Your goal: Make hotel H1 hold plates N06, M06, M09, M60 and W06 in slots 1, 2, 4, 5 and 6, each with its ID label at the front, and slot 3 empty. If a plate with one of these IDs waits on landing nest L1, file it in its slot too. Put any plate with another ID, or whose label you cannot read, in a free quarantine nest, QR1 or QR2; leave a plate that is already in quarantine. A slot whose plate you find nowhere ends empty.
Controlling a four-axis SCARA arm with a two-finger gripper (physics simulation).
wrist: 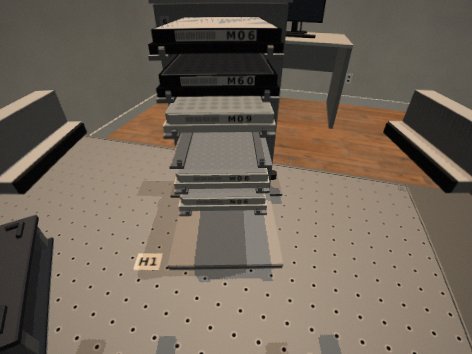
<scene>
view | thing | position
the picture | gripper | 235,108
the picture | plate W06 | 220,160
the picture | plate M09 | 208,114
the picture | plate M60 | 210,74
</scene>
